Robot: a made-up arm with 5 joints.
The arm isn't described. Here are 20 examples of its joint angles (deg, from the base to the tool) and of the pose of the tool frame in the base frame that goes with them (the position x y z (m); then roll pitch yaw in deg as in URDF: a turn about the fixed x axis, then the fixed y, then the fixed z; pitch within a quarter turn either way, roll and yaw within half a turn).
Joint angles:
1: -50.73 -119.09 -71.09 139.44 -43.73
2: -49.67 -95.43 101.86 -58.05 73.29
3: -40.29 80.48 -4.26 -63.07 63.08
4: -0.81 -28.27 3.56 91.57 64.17
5: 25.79 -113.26 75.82 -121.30 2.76
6: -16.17 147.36 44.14 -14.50 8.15
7: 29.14 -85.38 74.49 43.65 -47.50
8: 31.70 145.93 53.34 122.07 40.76
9: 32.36 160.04 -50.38 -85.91 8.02
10: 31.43 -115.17 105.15 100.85 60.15
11: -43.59 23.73 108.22 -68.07 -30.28
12: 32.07 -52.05 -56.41 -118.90 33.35
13: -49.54 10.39 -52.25 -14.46 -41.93
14: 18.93 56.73 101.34 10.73 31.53
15: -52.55 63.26 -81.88 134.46 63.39
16: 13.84 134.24 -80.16 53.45 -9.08
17: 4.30 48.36 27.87 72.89 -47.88
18: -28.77 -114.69 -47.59 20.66 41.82
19: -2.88 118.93 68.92 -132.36 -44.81
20: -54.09 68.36 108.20 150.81 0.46
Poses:
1: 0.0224 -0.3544 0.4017 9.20 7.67 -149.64
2: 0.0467 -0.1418 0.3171 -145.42 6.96 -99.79
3: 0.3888 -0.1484 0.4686 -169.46 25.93 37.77
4: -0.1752 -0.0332 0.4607 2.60 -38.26 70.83
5: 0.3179 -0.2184 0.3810 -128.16 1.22 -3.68
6: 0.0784 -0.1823 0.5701 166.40 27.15 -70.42
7: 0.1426 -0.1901 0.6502 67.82 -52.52 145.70
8: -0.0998 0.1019 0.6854 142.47 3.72 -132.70
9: 0.1802 0.0553 0.4896 -90.64 -11.54 93.11
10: 0.1675 0.0580 0.7163 110.67 1.56 -172.62
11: 0.2486 0.0530 0.5411 50.09 -21.26 40.19
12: 0.2786 -0.1829 0.3220 0.57 50.56 -80.10
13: 0.3469 0.0189 0.5834 60.81 -55.52 -115.38
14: 0.0673 -0.1544 0.6008 66.02 -63.91 86.06
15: 0.5775 -0.0250 0.7145 29.39 -42.57 -118.47
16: 0.3421 -0.2414 0.6918 22.76 16.43 -108.08
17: -0.0877 0.0771 0.4717 -155.27 -8.27 -152.32
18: 0.0605 0.0042 0.3424 -46.06 -11.05 30.21
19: 0.3196 0.0245 0.6389 128.30 0.83 10.31
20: 0.3872 -0.0227 0.2519 -99.75 63.75 -154.18
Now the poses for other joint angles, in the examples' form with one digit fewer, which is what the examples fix.
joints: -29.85 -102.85 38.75 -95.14 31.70
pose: 0.234 -0.251 0.321 -83.9 -3.9 -71.5
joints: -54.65 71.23 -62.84 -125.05 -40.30
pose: 0.365 -0.072 0.426 -82.5 62.3 75.6
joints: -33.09 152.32 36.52 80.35 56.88
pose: 0.053 0.063 0.711 138.3 24.1 -139.8
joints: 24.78 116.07 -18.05 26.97 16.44
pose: 0.135 -0.196 0.728 101.7 40.2 -62.9
